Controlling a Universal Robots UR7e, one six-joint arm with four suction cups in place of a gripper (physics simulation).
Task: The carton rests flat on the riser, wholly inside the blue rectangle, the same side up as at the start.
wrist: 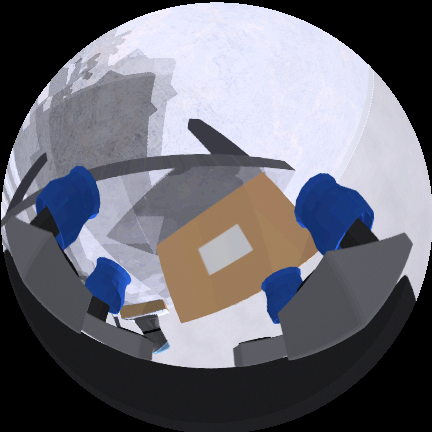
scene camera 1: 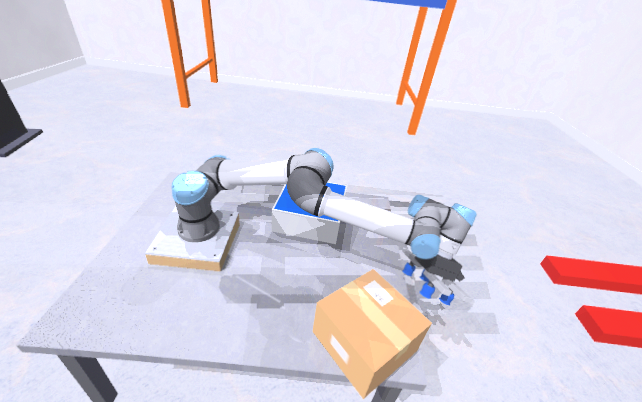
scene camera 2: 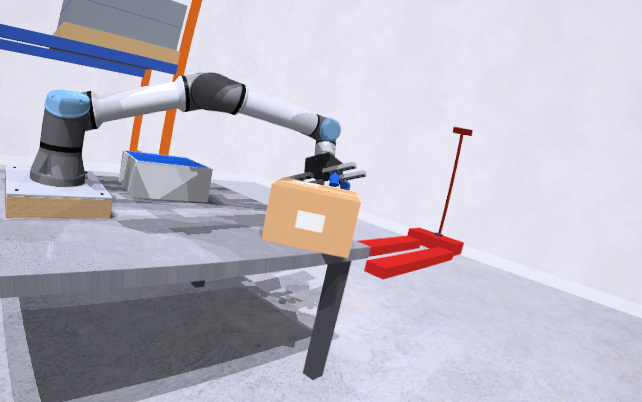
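The carton [scene camera 1: 385, 320] [scene camera 2: 280, 215] [wrist: 185, 260] stands on the table at its front right corner, taped side with a white label up, one lower corner reaching past the table edge. My gripper [scene camera 1: 429, 284] [scene camera 2: 340, 181] has four blue suction cups. They are behind the carton near its top level, apart from it in scene camera 1, and hold nothing. In the wrist view the carton's labelled side faces the camera. The riser [scene camera 1: 300, 225] [scene camera 2: 170, 182] is a pale box nearer the arm's base. The blue rectangle [scene camera 1: 290, 202] [scene camera 2: 165, 158] covers its top, partly hidden by my arm in scene camera 1.
The grey table [scene camera 1: 125, 300] [scene camera 2: 50, 250] carries the arm's base plate [scene camera 1: 185, 261] [scene camera 2: 57, 206] at the left. Red forks [scene camera 1: 600, 275] [scene camera 2: 410, 262] are on the right. A rack with orange posts [scene camera 1: 434, 65] [scene camera 2: 190, 30] stands behind. My forearm crosses over the riser's front part.
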